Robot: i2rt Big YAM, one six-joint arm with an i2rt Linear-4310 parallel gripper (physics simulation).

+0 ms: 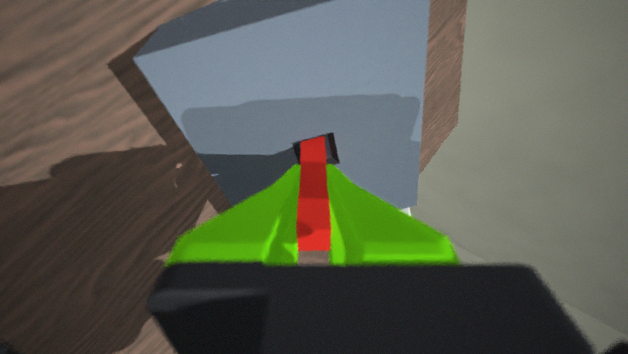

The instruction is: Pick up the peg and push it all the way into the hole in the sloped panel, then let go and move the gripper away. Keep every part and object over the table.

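Places are measured from the arm's base along level axes (x back, y down, z right), in metres.
Where they show: gripper, between the fingertips: [313, 175].
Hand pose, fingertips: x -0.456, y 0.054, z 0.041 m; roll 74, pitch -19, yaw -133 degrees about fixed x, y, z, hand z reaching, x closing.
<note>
After its pixels a point has its place.
The red peg [314, 210] @(y 0.033, x -0.439, z 0.029 m) is a long square bar between the green fingers of my gripper [313, 175] @(y 0.054, x -0.456, z 0.041 m), which is shut on it. Its far end overlaps the dark square hole [332, 149] @(y 0.062, x -0.476, z 0.048 m) in the blue-grey sloped panel [300, 65] @(y 0.064, x -0.478, z 0.000 m). A dark gap shows to the right of the peg and a thin one to its left. The peg looks slightly turned relative to the hole's edges. The fingertips are close to the panel around the hole. How deep the peg's end reaches is hard to tell.
The wood-grained table [60, 110] @(y 0.133, x -0.403, z -0.017 m) shows at the left, with a dark shadow across it. The panel's block has wooden sides, one at the right [442, 85]. Beyond its right side is a grey-green surface [540, 125]. Shadows lie on the panel.
</note>
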